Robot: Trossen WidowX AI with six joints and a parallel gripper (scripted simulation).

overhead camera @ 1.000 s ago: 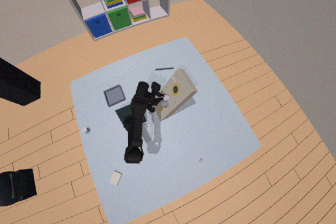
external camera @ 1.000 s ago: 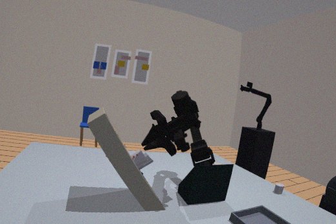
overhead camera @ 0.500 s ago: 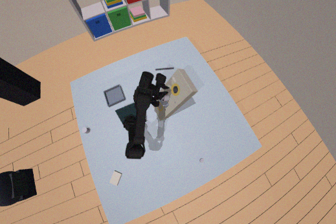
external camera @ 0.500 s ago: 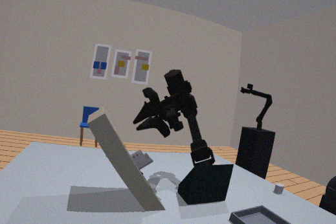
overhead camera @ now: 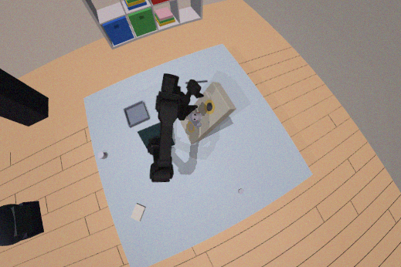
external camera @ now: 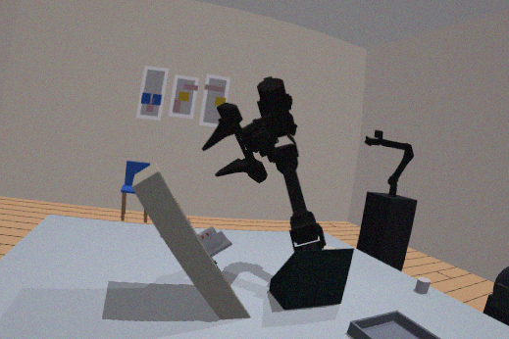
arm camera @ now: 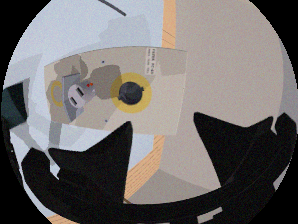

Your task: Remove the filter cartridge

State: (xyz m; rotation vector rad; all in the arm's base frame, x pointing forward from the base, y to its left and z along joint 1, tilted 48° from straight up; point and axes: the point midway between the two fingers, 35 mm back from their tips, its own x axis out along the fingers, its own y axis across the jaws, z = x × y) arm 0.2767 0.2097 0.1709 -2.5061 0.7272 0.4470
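Right now the round filter cartridge is 20 mm behind my gripper tip and 160 mm below it. Round my gripper tip: grey tray (380 mm behind, 260 mm to the left, 320 mm below); tan service panel (20 mm ahead, 180 mm below); pale card (570 mm behind, 360 mm to the right, 320 mm below).
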